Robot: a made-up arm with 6 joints. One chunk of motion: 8 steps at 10 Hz.
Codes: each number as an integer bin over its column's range. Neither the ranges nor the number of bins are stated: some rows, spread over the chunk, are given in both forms.
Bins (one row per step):
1: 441 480 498 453 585 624
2: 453 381 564 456 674 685
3: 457 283 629 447 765 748
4: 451 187 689 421 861 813
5: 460 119 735 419 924 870
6: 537 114 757 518 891 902
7: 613 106 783 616 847 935
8: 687 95 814 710 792 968
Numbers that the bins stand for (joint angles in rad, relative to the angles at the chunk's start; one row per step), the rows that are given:
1: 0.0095 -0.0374 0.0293 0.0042 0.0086 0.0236
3: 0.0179 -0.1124 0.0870 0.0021 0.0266 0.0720
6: 0.0595 -0.1766 0.1434 0.0263 0.0392 0.1321
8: 0.1376 -0.1839 0.1685 0.0916 0.0293 0.1579
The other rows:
2: 0.0158 -0.0751 0.0584 0.0052 0.0175 0.0474
4: 0.0148 -0.1489 0.1135 -0.0067 0.0362 0.0974
5: 0.0194 -0.1747 0.1337 -0.0074 0.0425 0.1196
7: 0.0991 -0.1797 0.1549 0.0596 0.0348 0.1450

